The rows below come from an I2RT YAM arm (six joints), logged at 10 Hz.
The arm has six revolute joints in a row. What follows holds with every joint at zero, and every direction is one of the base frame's.
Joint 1 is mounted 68.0 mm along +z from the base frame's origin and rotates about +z.
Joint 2 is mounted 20.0 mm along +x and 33.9 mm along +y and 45.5 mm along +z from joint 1 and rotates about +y.
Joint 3 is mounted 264.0 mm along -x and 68.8 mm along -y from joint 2 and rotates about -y.
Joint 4 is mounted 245.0 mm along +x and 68.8 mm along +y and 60.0 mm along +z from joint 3 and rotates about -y.
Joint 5 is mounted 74.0 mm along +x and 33.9 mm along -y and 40.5 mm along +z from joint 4 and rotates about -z.
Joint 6 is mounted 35.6 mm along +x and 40.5 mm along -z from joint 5 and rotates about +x.
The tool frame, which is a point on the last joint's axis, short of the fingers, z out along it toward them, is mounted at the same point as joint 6; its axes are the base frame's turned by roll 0.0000, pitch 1.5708 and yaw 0.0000 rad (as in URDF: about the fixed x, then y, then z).
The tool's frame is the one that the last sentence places.
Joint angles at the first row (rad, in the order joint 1, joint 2, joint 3, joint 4, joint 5, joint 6):
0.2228, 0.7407, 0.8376, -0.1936, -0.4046, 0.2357
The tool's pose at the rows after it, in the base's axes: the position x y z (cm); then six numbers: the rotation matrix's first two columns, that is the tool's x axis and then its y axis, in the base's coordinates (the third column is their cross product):
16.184 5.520 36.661 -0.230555 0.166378 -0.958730 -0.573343 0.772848 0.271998
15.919 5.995 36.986 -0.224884 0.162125 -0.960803 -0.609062 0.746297 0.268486
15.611 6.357 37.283 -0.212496 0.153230 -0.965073 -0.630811 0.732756 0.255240
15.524 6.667 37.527 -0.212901 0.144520 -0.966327 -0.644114 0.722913 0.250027
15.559 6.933 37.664 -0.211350 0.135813 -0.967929 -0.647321 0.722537 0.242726
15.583 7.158 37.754 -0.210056 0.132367 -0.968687 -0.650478 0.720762 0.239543
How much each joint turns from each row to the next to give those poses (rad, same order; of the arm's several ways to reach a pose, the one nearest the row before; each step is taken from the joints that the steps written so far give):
0.0217, 0.0059, 0.0061, 0.0059, -0.0111, 0.0041
0.0283, -0.0010, 0.0069, 0.0066, -0.0142, 0.0009
0.0265, -0.0041, 0.0068, 0.0003, 0.0036, -0.0090
0.0196, 0.0054, 0.0121, -0.0086, 0.0025, -0.0060
0.0169, 0.0077, 0.0091, -0.0053, 0.0137, -0.0082
0.0139, 0.0055, 0.0050, 0.0003, 0.0104, -0.0027

